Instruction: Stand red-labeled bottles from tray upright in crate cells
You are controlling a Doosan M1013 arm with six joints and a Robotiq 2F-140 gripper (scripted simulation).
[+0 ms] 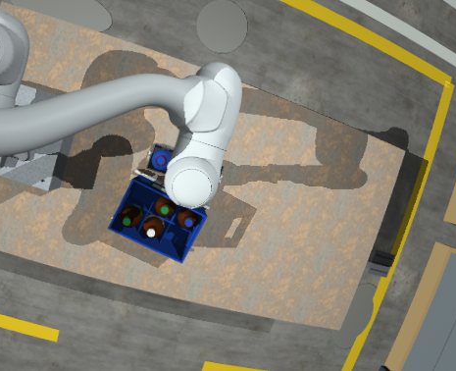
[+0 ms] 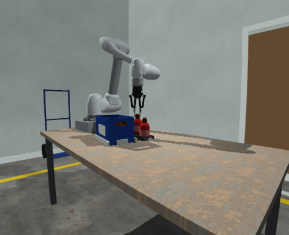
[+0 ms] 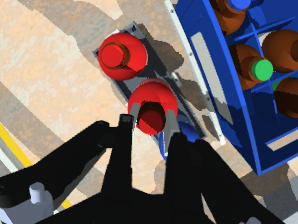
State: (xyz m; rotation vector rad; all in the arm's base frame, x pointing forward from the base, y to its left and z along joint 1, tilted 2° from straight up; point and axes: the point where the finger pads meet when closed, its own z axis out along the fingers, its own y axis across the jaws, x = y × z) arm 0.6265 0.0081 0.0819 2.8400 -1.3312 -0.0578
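Now: hand 90 mm above the red bottle. From my hand the other things lie so: blue-capped bottle: 90 mm behind, 10 mm to the left, 110 mm below; dark tray: 180 mm below; red-labeled bottle: 90 mm ahead, 10 mm to the right, 110 mm below.
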